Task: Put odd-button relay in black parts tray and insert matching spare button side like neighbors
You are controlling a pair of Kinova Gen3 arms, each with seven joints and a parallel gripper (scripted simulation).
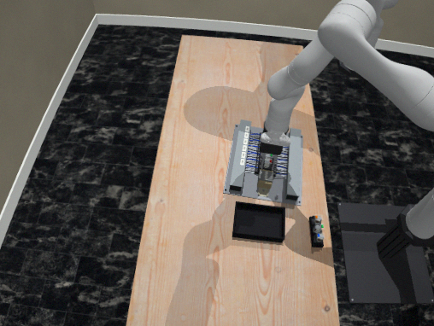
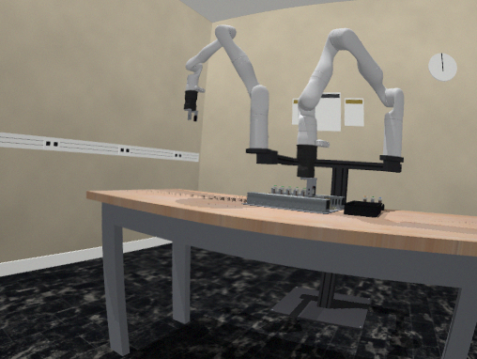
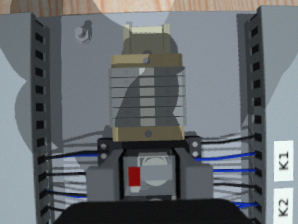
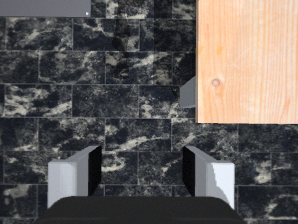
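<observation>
My left hand is 1 cm past the relay panel, 5 cm to the left of it and 4 cm above it. Round my left hand: spare rack: 14 cm behind, 24 cm to the left, 5 cm below; black parts tray: 5 cm ahead, 20 cm to the left, 4 cm below.
</observation>
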